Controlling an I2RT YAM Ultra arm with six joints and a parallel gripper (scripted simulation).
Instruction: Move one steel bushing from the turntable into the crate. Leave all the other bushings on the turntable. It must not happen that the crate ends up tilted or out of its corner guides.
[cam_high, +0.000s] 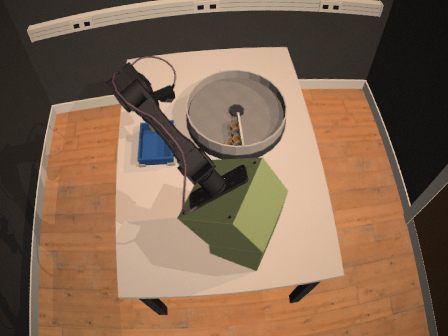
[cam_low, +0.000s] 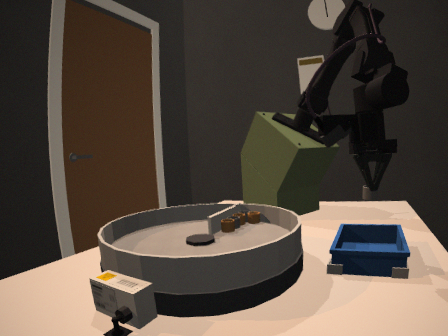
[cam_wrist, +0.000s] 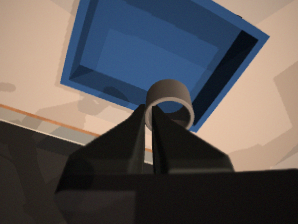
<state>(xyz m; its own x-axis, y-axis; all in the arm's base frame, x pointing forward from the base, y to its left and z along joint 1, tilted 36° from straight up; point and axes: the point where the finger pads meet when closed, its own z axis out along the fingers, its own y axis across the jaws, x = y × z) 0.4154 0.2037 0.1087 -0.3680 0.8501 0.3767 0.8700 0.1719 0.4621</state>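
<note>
Now: the blue crate 13 cm below my hand and 1 cm behind it. Also, from my hand: grey round turntable 35 cm to the right, 10 cm below, 10 cm ahead.
</note>
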